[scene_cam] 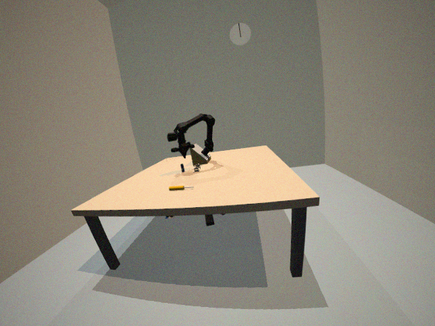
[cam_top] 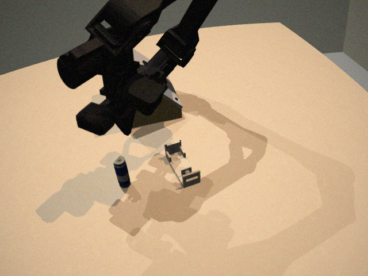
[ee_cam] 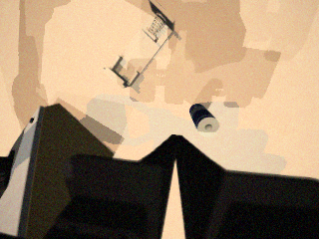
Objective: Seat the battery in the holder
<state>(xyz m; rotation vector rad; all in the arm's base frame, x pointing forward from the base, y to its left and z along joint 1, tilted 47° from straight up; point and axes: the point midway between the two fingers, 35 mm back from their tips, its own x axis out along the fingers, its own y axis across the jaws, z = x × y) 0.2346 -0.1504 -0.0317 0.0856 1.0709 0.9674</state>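
The battery lies 2 cm ahead of my gripper tip, 3 cm to the right of it and 7 cm below it. Round my gripper tip: yellow-handled screwdriver: 40 cm ahead, 6 cm to the left, 9 cm below.
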